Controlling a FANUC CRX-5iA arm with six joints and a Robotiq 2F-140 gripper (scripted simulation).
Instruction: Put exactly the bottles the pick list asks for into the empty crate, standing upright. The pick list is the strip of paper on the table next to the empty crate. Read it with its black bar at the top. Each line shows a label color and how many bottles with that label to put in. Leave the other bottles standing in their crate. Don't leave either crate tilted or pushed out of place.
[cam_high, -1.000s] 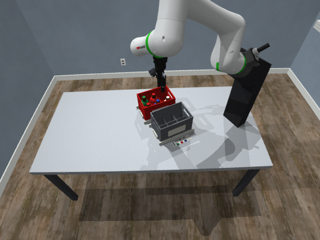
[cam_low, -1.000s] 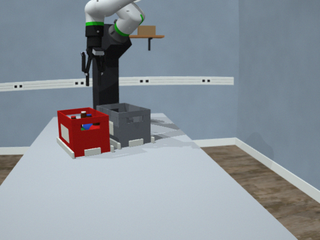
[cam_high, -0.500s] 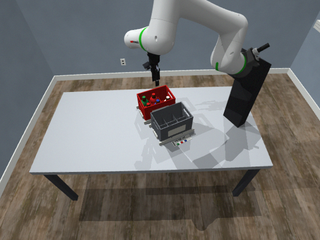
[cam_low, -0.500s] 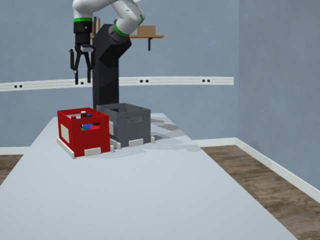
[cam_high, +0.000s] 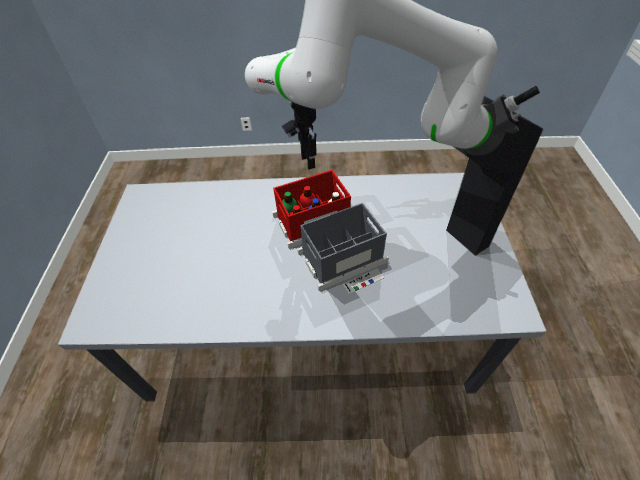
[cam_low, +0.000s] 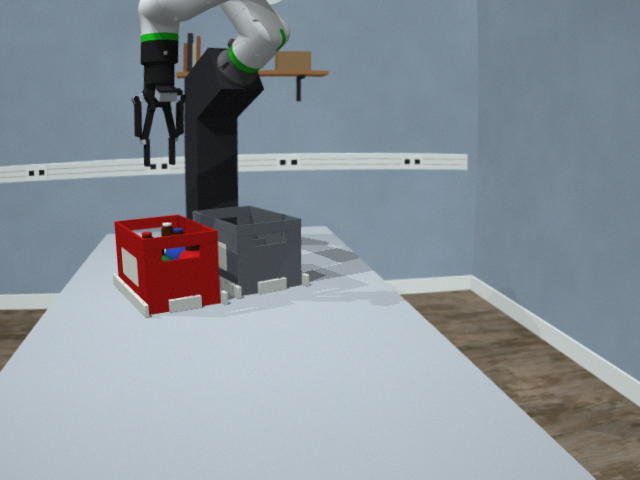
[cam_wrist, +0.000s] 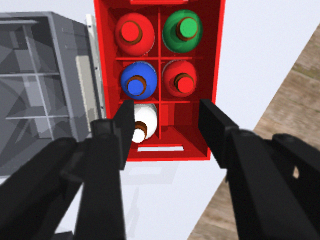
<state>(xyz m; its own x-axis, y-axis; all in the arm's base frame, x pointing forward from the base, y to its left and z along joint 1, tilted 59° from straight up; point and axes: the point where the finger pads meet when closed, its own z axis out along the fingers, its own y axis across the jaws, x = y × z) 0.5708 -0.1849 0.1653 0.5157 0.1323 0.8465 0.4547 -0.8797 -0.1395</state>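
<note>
My hand is 9 cm short of the green-label bottle, 3 cm to the right of it and 27 cm above it. Round my hand: red crate: 1 cm behind, 27 cm below; red bottle: 3 cm ahead, 3 cm to the right, 27 cm below; blue-label bottle: 3 cm behind, 3 cm to the left, 27 cm below.
</note>
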